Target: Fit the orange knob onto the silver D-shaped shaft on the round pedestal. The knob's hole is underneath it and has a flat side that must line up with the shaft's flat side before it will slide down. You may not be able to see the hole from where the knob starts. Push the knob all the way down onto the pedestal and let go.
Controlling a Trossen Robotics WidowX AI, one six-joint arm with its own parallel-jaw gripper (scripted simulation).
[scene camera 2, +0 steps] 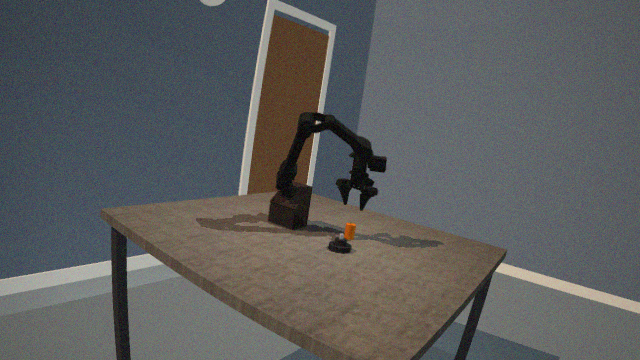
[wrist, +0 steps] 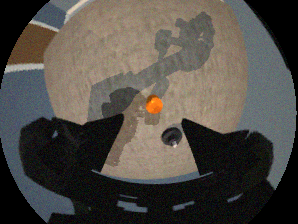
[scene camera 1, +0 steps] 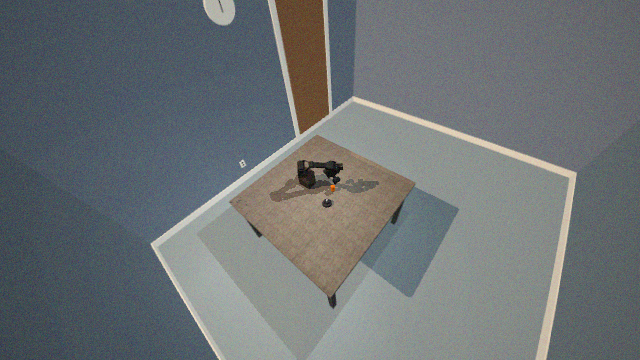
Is my gripper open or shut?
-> Open.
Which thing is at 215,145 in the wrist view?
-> My gripper.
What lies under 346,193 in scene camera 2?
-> My gripper.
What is my gripper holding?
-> Nothing.
